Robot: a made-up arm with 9 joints. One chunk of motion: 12 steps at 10 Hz.
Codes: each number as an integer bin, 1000 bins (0 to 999) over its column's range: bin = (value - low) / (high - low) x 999, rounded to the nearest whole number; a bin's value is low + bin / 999 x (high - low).
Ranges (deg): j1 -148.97..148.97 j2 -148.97..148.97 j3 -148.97..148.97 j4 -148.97..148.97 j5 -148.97..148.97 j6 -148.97..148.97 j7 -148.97..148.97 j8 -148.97..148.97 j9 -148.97..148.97
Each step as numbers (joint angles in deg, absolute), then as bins.
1 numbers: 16.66 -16.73 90.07 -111.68 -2.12 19.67 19.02 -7.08 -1.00
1 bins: 555 443 802 125 492 565 563 476 496
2 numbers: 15.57 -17.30 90.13 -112.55 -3.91 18.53 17.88 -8.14 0.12
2 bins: 552 441 802 122 486 562 559 472 500
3 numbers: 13.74 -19.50 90.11 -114.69 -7.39 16.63 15.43 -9.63 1.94
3 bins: 546 434 802 115 475 555 551 467 506
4 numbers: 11.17 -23.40 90.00 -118.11 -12.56 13.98 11.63 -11.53 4.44
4 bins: 537 421 801 103 457 546 538 461 514
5 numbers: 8.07 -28.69 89.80 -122.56 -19.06 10.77 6.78 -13.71 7.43
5 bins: 527 403 801 89 436 536 522 454 524
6 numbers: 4.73 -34.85 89.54 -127.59 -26.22 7.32 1.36 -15.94 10.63
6 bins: 515 383 800 72 412 524 504 446 535
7 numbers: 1.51 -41.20 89.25 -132.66 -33.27 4.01 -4.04 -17.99 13.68
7 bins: 505 361 799 55 388 513 486 439 545
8 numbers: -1.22 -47.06 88.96 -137.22 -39.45 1.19 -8.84 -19.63 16.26
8 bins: 495 342 798 39 367 503 470 434 554
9 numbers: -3.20 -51.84 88.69 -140.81 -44.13 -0.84 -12.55 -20.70 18.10
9 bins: 489 326 797 27 352 497 457 430 560
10 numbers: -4.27 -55.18 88.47 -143.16 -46.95 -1.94 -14.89 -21.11 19.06
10 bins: 485 314 796 19 342 493 450 429 563
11 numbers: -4.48 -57.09 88.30 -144.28 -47.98 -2.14 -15.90 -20.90 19.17
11 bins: 484 308 796 16 339 492 446 429 564
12 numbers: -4.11 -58.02 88.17 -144.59 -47.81 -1.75 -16.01 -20.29 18.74
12 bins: 486 305 795 15 339 494 446 431 562
